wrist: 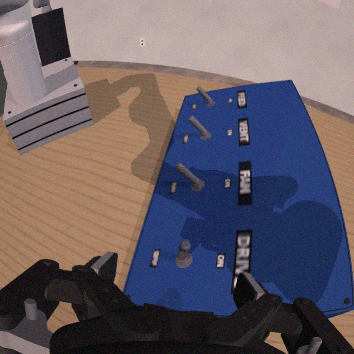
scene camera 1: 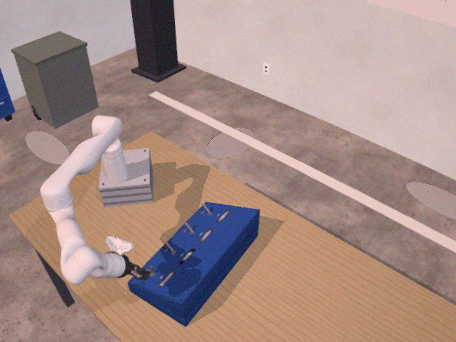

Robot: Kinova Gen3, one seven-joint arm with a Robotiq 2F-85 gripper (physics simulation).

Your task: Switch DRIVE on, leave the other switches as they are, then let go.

Note:
I see my gripper (wrist: 176, 277) and a blue switch panel (wrist: 266, 204).

